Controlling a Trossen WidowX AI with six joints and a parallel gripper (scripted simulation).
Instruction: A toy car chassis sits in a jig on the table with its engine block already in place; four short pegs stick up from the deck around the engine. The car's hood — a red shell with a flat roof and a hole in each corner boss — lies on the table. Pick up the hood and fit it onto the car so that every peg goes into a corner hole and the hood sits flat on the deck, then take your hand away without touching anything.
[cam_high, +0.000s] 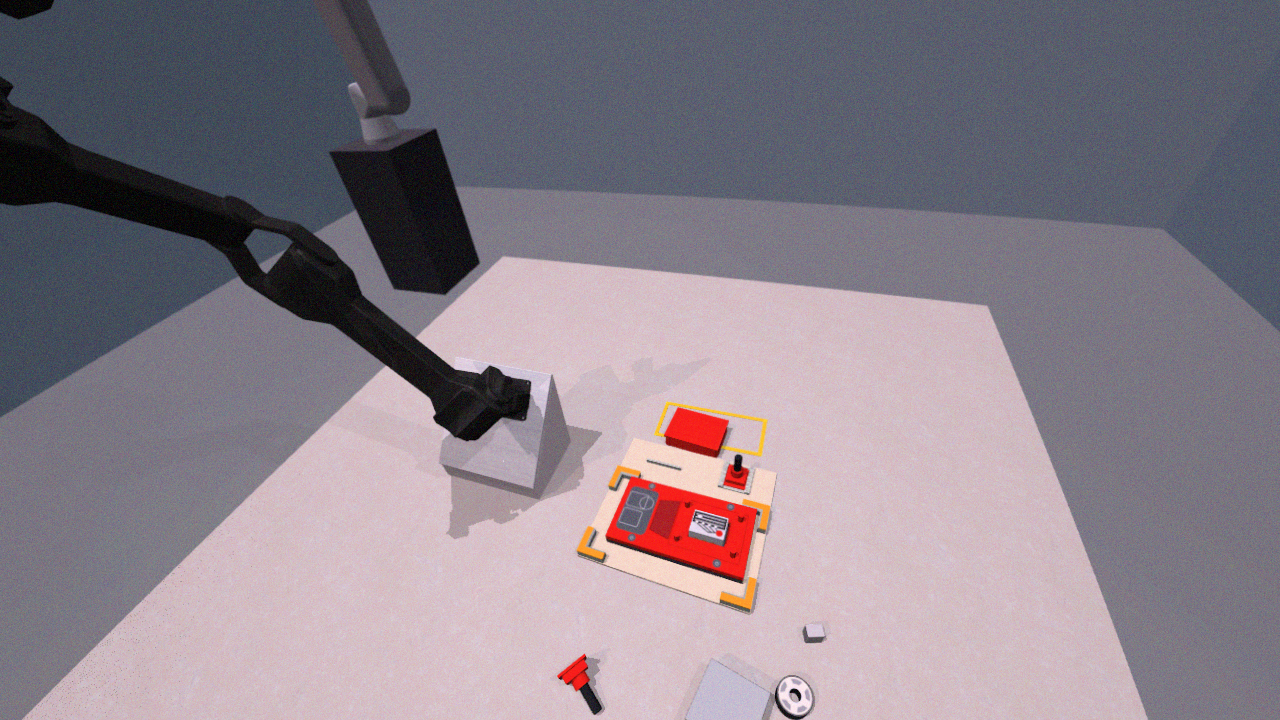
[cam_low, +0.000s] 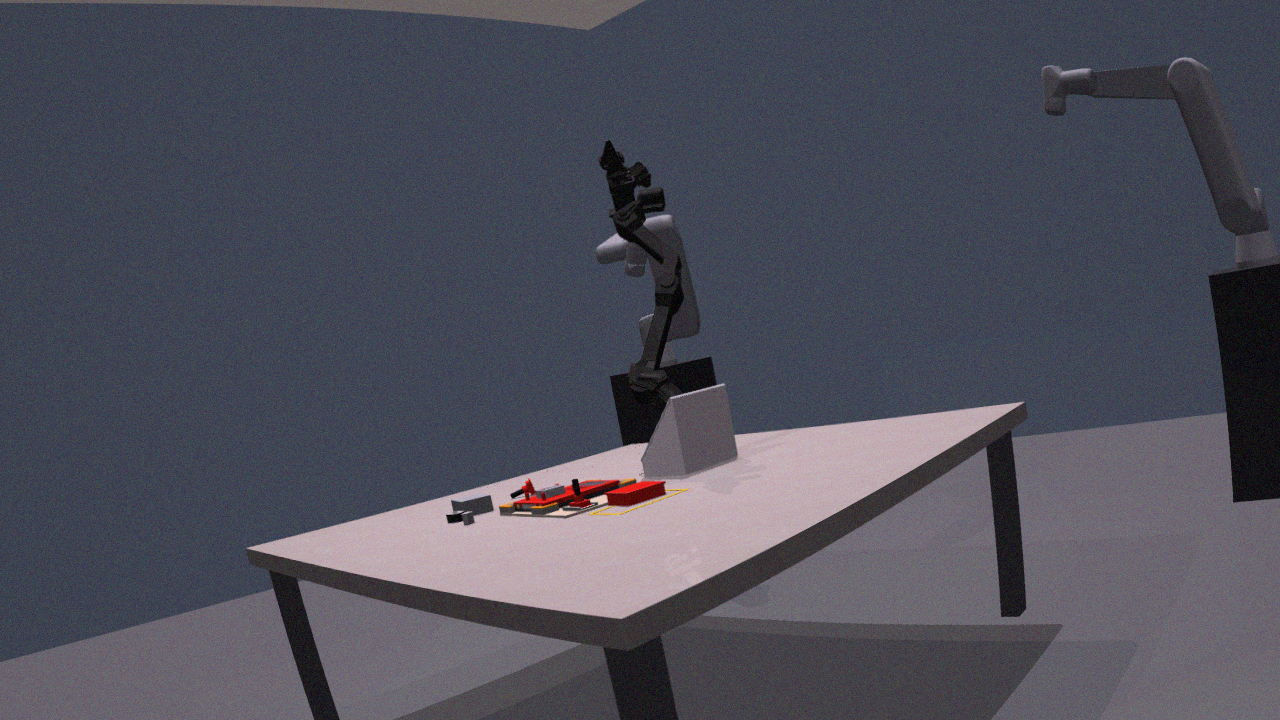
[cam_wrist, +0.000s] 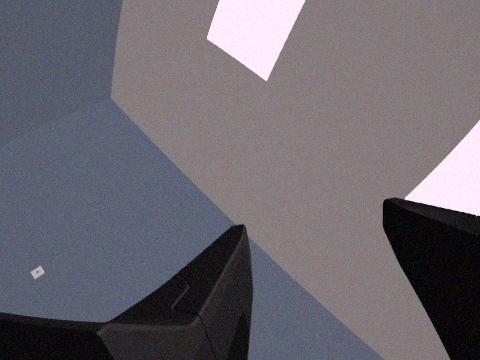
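The hood lies 78 cm below my gripper tip, 42 cm ahead of it and 29 cm to the left of it. Also, from my gripper tip: white engine block (78 cm below, 48 cm ahead, 11 cm to the left).
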